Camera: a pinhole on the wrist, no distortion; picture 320 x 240 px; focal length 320.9 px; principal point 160.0 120.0 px. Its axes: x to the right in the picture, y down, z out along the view. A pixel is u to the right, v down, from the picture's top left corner.
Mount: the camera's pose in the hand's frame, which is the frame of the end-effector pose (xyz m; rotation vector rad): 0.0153 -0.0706 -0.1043 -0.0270 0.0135 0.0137
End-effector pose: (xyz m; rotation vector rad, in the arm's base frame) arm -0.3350 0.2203 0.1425 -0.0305 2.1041 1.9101
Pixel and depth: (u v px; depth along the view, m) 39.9 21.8 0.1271
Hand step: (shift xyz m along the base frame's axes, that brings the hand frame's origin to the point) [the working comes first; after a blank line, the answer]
In the camera's frame: -0.0476 -0.0389 0.1271

0.0565 0.0059 -0.0982
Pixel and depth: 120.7 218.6 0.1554
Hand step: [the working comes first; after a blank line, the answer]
In the camera's frame: -0.0190 0.0477 0.1554

0.0165 0.0462 -0.0214
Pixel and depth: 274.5 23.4 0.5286
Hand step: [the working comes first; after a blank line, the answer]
In the camera's frame: 0.1886 -0.1591 0.5286

-0.0710 0.4298 -0.2867
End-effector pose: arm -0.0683 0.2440 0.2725 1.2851 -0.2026 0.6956
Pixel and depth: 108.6 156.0 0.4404
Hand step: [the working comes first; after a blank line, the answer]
In the camera's frame: -0.0705 0.0494 0.4404

0.0456 -0.3298 0.0658
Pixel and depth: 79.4 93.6 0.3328
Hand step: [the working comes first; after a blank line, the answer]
In the camera's frame: -0.0836 -0.0274 0.3328

0.0565 -0.2462 -0.0368
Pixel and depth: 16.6 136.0 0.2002
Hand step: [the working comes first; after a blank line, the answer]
In the camera's frame: -0.0895 0.0100 0.2002

-0.0007 -0.1218 -0.0533
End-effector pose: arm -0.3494 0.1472 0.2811 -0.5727 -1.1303 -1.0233
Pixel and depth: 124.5 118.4 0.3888
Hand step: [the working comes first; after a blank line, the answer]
In the camera's frame: -0.0430 -0.0019 0.3888

-0.1879 0.2115 0.0748
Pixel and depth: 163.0 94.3 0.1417
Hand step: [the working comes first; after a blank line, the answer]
In the camera's frame: 0.0013 -0.0113 0.1417

-0.0850 -0.0116 0.0222
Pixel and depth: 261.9 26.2 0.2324
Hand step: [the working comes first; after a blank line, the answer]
In the camera's frame: 0.0738 -0.0679 0.2324

-0.1685 0.0110 0.1182
